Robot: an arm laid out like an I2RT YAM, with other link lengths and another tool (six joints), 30 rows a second.
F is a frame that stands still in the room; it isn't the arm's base.
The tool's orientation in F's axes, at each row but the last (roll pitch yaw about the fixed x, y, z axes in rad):
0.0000 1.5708 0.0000
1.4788 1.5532 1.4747
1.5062 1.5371 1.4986
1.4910 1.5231 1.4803
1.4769 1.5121 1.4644
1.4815 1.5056 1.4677
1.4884 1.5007 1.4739
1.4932 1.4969 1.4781
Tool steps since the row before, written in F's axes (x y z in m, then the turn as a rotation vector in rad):
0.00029 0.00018 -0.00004 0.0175 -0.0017 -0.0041
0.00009 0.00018 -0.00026 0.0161 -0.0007 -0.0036
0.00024 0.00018 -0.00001 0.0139 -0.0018 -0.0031
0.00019 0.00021 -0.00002 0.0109 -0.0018 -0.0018
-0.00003 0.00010 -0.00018 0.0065 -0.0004 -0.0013
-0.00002 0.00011 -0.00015 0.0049 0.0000 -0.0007
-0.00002 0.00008 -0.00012 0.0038 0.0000 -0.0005
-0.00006 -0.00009 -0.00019 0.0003 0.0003 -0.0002
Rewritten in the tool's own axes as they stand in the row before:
0.00004 0.00018 0.00029 0.0041 -0.0017 0.0175
0.00026 0.00018 0.00009 0.0036 -0.0007 0.0161
0.00002 0.00018 0.00024 0.0031 -0.0018 0.0139
0.00003 0.00021 0.00019 0.0018 -0.0018 0.0109
0.00019 0.00009 -0.00003 0.0013 -0.0004 0.0065
0.00016 0.00010 -0.00002 0.0007 0.0000 0.0049
0.00013 0.00007 -0.00002 0.0005 0.0000 0.0038
0.00018 -0.00010 -0.00006 0.0002 0.0003 0.0003

